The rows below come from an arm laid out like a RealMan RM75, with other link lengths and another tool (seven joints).
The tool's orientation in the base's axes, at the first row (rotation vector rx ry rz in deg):
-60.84 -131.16 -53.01
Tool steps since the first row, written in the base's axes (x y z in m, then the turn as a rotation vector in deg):
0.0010 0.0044 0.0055 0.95 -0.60 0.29
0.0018 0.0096 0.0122 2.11 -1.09 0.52
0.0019 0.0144 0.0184 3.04 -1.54 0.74
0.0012 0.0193 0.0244 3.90 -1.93 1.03
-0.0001 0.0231 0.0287 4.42 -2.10 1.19
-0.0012 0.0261 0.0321 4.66 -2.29 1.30
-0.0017 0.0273 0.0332 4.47 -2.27 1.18
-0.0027 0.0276 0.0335 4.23 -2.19 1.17
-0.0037 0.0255 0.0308 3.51 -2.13 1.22
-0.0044 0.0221 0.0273 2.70 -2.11 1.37
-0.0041 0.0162 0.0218 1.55 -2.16 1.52
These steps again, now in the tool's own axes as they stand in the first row. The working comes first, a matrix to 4 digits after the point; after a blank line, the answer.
The tool's axes in the first row as the columns of a matrix, in the base's axes (used below as rounded here):
-0.6024 0.7898 -0.1152
0.4880 0.4786 0.7299
0.6317 0.3835 -0.6738

0.0050 0.0050 -0.0006 -0.68 0.57 -0.74
0.0113 0.0107 -0.0014 -1.47 1.34 -1.39
0.0175 0.0154 -0.0021 -2.12 1.95 -1.97
0.0241 0.0195 -0.0025 -2.64 2.55 -2.55
0.0295 0.0220 -0.0025 -2.94 2.94 -2.84
0.0337 0.0239 -0.0024 -3.10 3.08 -3.08
0.0353 0.0245 -0.0022 -3.06 2.90 -2.97
0.0363 0.0239 -0.0021 -2.88 2.74 -2.87
0.0341 0.0211 -0.0017 -2.38 2.22 -2.78
0.0307 0.0176 -0.0018 -1.79 1.65 -2.77
0.0241 0.0129 -0.0024 -1.03 0.77 -2.78

